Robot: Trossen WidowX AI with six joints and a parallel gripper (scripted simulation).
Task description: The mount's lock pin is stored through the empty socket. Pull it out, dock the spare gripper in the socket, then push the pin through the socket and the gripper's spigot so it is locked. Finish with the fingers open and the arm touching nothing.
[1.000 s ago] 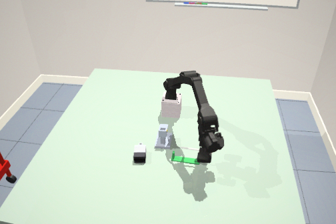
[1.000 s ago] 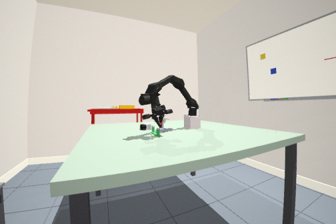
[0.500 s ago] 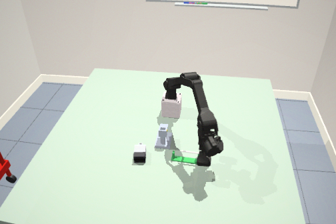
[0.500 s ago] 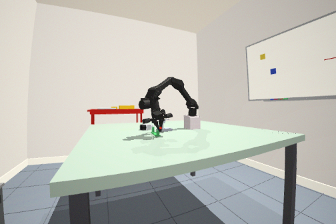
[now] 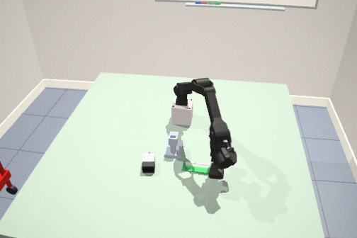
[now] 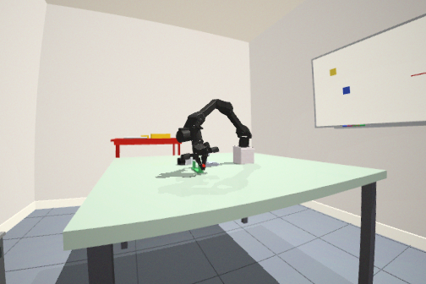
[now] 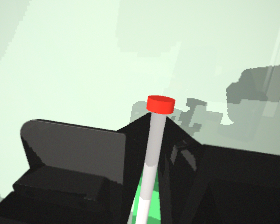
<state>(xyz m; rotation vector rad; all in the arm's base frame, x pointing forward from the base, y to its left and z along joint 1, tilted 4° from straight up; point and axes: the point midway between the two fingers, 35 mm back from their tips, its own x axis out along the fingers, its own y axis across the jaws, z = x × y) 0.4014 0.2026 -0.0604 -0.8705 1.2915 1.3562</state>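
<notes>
Right now the green rack is 1 cm behind my gripper tip, 10 cm to the right of it and 1 cm above it. From my gripper tip the other things lie so: spare gripper (3 cm behind, 33 cm to the right); grey-blue mount (13 cm behind, 22 cm to the right, 3 cm above).
</notes>
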